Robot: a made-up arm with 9 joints. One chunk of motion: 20 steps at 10 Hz.
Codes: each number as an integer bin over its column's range. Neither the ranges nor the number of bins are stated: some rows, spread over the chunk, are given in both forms.
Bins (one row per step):
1: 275 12 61 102 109 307 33 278 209
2: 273 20 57 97 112 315 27 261 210
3: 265 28 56 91 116 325 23 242 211
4: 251 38 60 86 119 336 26 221 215
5: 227 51 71 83 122 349 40 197 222
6: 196 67 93 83 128 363 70 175 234
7: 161 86 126 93 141 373 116 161 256
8: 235 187 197 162 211 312 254 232 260
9: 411 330 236 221 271 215 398 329 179
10: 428 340 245 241 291 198 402 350 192
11: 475 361 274 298 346 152 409 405 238
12: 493 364 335 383 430 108 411 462 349
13: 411 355 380 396 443 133 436 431 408
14: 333 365 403 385 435 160 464 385 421
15: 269 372 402 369 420 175 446 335 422
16: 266 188 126 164 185 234 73 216 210
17: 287 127 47 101 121 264 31 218 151
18: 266 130 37 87 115 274 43 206 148
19: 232 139 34 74 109 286 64 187 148
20: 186 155 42 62 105 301 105 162 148
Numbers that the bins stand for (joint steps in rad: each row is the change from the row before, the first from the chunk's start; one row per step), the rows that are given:
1: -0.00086 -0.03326 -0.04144 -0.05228 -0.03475 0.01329 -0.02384 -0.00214 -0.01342
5: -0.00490 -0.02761 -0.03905 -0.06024 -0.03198 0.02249 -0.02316 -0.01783 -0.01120
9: 0.01059 0.01279 0.00034 -0.00245 -0.00019 -0.00688 0.01116 0.00774 -0.01852
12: 0.01749 0.01771 0.02398 0.06540 0.03372 -0.03033 0.01241 0.03351 0.01042
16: -0.00162 -0.00777 -0.02592 -0.02632 -0.01854 -0.00271 -0.02000 -0.01415 -0.01325
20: -0.00835 -0.01255 -0.04597 -0.06904 -0.03560 0.01197 -0.01693 -0.02461 -0.02380
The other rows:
2: -0.00103 -0.03210 -0.04239 -0.05438 -0.03411 0.01504 -0.02441 -0.00543 -0.01325
3: -0.00170 -0.03095 -0.04263 -0.05689 -0.03326 0.01723 -0.02479 -0.00912 -0.01308
4: -0.00288 -0.02950 -0.04168 -0.05898 -0.03262 0.01964 -0.02451 -0.01318 -0.01240
6: -0.00751 -0.02530 -0.03380 -0.06024 -0.03070 0.02556 -0.02029 -0.02210 -0.00916
7: -0.01045 -0.02255 -0.02592 -0.05605 -0.02792 0.02775 -0.01588 -0.02481 -0.00541
8: -0.00423 -0.00792 -0.00897 -0.02716 -0.01299 0.01438 -0.00264 -0.01105 -0.00473
10: 0.01202 0.01424 0.00249 0.00593 0.00407 -0.01060 0.01155 0.01181 -0.01631
11: 0.01597 0.01728 0.00942 0.02980 0.01580 -0.02068 0.01222 0.02246 -0.00848
13: 0.01059 0.01641 0.03472 0.07084 0.03650 -0.02485 0.01481 0.02750 0.02046
14: 0.00402 0.01786 0.04022 0.06623 0.03479 -0.01893 0.01749 0.01859 0.02268
15: -0.00136 0.01887 0.03998 0.05953 0.03159 -0.01564 0.01577 0.00890 0.02285
17: 0.00015 -0.01661 -0.04478 -0.05270 -0.03219 0.00386 -0.02403 -0.01377 -0.02329
18: -0.00162 -0.01617 -0.04717 -0.05857 -0.03347 0.00605 -0.02288 -0.01609 -0.02380
19: -0.00448 -0.01487 -0.04788 -0.06401 -0.03475 0.00868 -0.02086 -0.01977 -0.02380

